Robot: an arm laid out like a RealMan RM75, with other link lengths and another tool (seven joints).
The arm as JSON. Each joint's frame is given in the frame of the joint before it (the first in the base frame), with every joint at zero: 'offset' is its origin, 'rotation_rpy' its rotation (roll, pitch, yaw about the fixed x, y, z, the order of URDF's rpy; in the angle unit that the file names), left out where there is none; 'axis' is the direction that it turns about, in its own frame. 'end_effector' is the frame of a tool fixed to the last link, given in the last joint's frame.
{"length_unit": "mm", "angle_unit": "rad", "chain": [
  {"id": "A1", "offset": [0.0, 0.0, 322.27], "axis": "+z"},
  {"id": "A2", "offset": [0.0, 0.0, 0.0], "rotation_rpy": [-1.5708, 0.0, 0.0], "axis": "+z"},
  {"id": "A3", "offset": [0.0, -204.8, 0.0], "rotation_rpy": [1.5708, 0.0, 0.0], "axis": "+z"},
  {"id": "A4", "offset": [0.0, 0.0, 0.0], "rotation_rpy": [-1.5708, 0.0, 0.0], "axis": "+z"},
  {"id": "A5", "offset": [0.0, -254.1, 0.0], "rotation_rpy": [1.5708, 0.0, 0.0], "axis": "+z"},
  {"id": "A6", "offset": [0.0, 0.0, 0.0], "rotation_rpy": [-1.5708, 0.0, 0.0], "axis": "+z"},
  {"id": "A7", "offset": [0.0, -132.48, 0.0], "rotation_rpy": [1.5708, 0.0, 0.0], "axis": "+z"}
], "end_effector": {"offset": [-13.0, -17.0, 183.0], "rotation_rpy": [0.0, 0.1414, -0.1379]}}
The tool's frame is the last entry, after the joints.
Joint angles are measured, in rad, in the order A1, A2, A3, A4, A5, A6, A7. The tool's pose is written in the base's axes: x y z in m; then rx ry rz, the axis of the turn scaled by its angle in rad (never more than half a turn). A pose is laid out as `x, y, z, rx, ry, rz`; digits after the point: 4 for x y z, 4 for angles.
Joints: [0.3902, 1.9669, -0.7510, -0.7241, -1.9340, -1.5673, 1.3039]
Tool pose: 0.2437, 0.4160, 0.0230, -2.7125, 0.3889, 0.3010
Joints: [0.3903, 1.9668, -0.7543, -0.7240, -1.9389, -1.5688, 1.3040]
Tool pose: 0.2443, 0.4144, 0.0212, -2.7199, 0.3880, 0.2950
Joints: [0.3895, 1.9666, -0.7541, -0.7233, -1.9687, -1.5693, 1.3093]
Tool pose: 0.2514, 0.4094, 0.0163, -2.7383, 0.4017, 0.2625
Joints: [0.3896, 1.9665, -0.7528, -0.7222, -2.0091, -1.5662, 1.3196]
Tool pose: 0.2614, 0.4038, 0.0104, -2.7587, 0.4248, 0.2170
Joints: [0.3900, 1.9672, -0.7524, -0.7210, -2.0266, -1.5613, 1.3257]
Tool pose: 0.2663, 0.4020, 0.0077, -2.7650, 0.4385, 0.1962
